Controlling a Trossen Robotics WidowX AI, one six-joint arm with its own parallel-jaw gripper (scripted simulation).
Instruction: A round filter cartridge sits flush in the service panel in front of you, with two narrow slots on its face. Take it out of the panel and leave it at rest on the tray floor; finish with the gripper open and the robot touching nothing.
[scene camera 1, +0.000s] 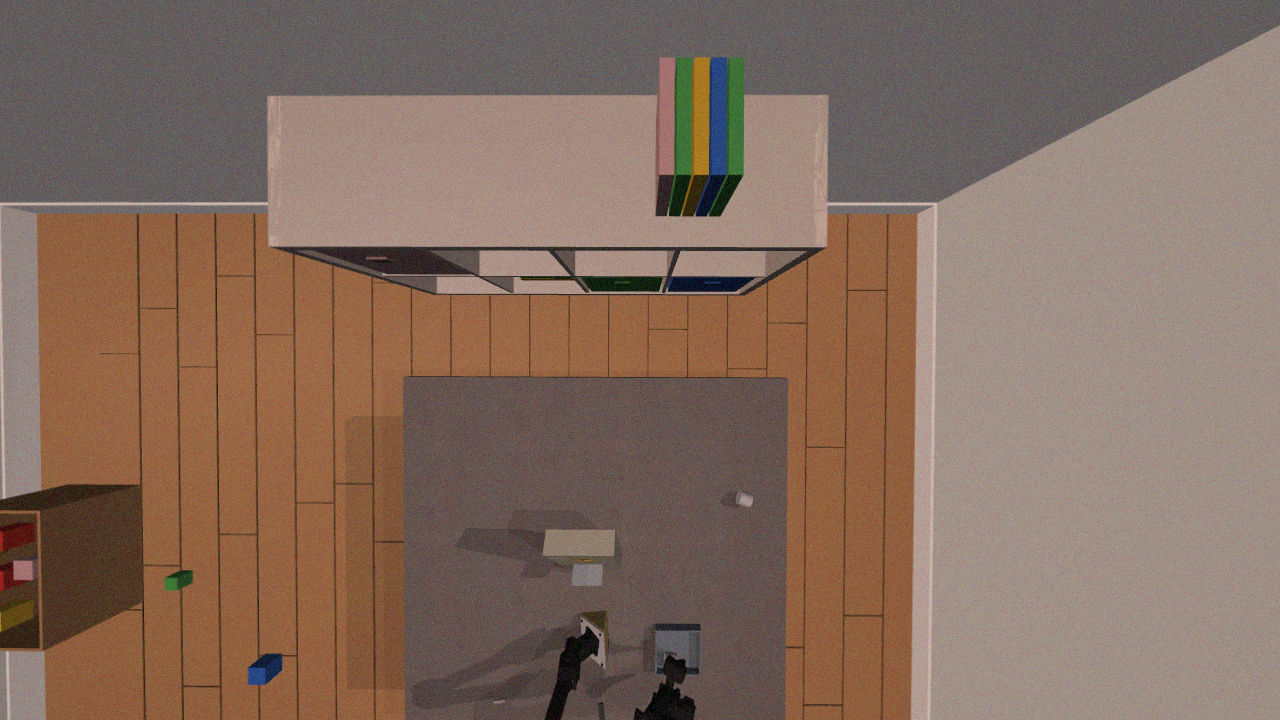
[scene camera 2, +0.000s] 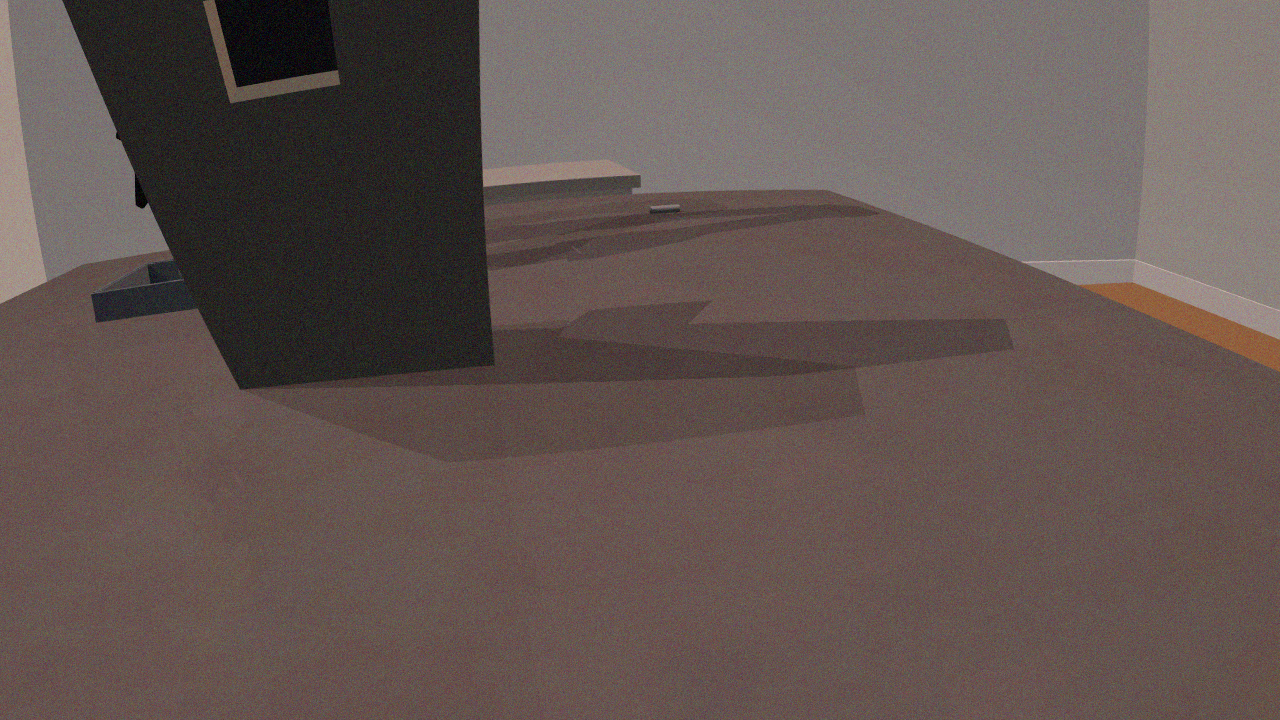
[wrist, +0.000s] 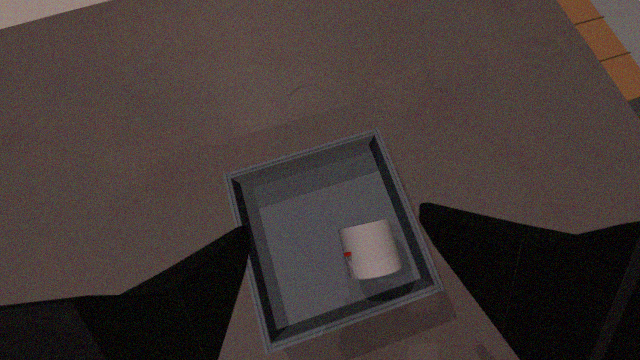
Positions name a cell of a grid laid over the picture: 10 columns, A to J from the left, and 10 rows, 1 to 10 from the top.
Labels:
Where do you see a round filter cartridge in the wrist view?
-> At F7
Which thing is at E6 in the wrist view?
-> A grey tray.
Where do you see a grey tray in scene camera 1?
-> F9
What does my gripper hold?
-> Nothing.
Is my gripper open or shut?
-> Open.

